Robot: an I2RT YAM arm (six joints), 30 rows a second.
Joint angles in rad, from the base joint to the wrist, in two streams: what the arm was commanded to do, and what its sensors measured. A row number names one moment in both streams.
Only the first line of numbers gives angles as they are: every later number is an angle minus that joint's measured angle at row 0.
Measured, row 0:
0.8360, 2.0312, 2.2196, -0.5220, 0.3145, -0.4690
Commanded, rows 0 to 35:
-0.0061, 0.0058, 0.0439, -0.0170, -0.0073, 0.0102
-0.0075, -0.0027, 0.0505, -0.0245, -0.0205, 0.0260
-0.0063, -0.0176, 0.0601, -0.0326, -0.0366, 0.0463
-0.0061, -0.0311, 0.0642, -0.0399, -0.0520, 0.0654
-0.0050, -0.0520, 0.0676, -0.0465, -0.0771, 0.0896
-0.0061, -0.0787, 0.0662, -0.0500, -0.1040, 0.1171
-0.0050, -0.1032, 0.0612, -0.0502, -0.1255, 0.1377
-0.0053, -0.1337, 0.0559, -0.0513, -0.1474, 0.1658
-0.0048, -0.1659, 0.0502, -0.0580, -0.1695, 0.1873
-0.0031, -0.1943, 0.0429, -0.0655, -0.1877, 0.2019
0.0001, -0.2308, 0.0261, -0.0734, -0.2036, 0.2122
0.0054, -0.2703, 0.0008, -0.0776, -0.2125, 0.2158
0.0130, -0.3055, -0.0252, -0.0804, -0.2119, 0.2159
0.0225, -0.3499, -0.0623, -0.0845, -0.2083, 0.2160
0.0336, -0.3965, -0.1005, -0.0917, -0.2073, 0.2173
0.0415, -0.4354, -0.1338, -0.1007, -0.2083, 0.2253
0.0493, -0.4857, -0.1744, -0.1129, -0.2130, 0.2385
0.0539, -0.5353, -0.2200, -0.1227, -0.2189, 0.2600
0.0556, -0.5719, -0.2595, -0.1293, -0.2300, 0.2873
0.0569, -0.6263, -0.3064, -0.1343, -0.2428, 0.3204
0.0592, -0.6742, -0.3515, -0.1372, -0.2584, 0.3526
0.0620, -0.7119, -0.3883, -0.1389, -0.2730, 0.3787
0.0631, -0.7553, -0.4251, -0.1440, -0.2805, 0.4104
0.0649, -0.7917, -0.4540, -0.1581, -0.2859, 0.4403
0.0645, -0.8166, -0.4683, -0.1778, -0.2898, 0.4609
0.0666, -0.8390, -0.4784, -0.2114, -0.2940, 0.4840
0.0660, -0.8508, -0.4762, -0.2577, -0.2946, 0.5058
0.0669, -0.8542, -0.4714, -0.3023, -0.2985, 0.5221
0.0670, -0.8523, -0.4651, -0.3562, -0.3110, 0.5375
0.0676, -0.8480, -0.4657, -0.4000, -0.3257, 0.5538
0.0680, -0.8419, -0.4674, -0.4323, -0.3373, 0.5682
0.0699, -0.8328, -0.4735, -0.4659, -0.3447, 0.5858
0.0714, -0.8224, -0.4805, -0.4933, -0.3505, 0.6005
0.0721, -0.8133, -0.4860, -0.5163, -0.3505, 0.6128
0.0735, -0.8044, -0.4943, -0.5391, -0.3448, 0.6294
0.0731, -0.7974, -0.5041, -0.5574, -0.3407, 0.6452
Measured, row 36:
0.0664, -0.8137, -0.4894, -0.4845, -0.3196, 0.5646
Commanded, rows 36 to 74:
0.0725, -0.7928, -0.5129, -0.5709, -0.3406, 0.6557
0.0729, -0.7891, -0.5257, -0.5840, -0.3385, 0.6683
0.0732, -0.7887, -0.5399, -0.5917, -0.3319, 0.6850
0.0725, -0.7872, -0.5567, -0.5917, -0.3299, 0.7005
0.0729, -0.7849, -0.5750, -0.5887, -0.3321, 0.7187
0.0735, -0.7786, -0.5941, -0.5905, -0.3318, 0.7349
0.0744, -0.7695, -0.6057, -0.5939, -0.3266, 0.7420
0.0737, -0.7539, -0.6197, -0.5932, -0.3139, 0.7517
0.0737, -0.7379, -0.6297, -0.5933, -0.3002, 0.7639
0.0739, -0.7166, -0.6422, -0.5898, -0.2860, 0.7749
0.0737, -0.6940, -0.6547, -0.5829, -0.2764, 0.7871
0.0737, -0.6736, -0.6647, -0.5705, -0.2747, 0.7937
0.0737, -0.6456, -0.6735, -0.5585, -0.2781, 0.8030
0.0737, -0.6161, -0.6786, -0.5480, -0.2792, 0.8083
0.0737, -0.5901, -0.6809, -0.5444, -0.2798, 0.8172
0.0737, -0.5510, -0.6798, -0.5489, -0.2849, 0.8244
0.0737, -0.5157, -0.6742, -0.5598, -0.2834, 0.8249
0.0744, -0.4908, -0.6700, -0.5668, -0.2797, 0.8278
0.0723, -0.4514, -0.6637, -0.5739, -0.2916, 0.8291
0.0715, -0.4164, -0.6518, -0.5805, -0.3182, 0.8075
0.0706, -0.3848, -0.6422, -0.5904, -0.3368, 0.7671
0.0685, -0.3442, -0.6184, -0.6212, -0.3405, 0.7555
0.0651, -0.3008, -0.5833, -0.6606, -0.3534, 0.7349
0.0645, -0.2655, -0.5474, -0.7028, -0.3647, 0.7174
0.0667, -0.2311, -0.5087, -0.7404, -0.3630, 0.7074
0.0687, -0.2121, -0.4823, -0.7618, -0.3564, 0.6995
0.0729, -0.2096, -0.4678, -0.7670, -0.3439, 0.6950
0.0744, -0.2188, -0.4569, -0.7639, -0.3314, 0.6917
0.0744, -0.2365, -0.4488, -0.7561, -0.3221, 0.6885
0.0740, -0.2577, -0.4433, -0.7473, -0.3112, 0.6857
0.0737, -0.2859, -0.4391, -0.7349, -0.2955, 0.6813
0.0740, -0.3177, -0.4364, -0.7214, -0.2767, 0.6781
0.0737, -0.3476, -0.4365, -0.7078, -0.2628, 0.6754
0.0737, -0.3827, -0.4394, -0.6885, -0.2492, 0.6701
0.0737, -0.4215, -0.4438, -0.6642, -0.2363, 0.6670
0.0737, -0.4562, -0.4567, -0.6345, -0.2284, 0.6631
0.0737, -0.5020, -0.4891, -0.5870, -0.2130, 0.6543
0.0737, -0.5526, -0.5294, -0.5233, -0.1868, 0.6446
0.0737, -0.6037, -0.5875, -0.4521, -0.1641, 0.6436
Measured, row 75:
0.0713, -0.4948, -0.5146, -0.5864, -0.2479, 0.6721
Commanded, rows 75 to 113:
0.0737, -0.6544, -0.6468, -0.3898, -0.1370, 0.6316
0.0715, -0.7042, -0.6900, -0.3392, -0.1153, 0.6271
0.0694, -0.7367, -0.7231, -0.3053, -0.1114, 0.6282
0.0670, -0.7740, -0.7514, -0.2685, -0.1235, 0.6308
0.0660, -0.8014, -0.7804, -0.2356, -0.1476, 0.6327
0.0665, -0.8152, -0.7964, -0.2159, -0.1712, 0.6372
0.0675, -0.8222, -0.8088, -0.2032, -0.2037, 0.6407
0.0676, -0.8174, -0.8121, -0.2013, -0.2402, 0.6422
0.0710, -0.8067, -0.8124, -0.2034, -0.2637, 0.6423
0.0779, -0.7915, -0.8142, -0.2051, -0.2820, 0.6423
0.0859, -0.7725, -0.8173, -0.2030, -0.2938, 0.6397
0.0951, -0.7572, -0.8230, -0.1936, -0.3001, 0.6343
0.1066, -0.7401, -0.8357, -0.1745, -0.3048, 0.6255
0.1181, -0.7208, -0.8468, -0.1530, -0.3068, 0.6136
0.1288, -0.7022, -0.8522, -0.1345, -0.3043, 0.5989
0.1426, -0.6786, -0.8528, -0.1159, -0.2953, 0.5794
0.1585, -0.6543, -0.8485, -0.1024, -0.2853, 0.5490
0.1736, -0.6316, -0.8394, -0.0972, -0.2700, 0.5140
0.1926, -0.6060, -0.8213, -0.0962, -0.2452, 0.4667
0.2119, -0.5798, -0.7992, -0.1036, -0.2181, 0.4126
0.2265, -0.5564, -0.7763, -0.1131, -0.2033, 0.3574
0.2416, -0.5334, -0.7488, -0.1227, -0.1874, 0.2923
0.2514, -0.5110, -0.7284, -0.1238, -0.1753, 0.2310
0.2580, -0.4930, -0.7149, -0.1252, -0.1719, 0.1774
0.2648, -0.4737, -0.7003, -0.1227, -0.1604, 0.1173
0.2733, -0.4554, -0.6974, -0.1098, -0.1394, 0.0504
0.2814, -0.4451, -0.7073, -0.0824, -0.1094, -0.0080
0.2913, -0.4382, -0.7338, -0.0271, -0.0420, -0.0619
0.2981, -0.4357, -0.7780, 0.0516, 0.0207, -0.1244
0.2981, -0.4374, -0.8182, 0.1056, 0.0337, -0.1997
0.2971, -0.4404, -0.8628, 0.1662, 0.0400, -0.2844
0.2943, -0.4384, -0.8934, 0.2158, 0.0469, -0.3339
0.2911, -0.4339, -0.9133, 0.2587, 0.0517, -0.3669
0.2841, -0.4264, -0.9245, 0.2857, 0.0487, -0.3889
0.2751, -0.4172, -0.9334, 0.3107, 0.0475, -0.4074
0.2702, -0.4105, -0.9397, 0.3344, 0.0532, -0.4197
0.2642, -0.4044, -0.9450, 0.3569, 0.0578, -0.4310
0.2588, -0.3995, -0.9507, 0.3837, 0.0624, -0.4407
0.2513, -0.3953, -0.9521, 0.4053, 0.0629, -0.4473
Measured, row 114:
0.2705, -0.4006, -0.9480, 0.2609, 0.0191, -0.3487
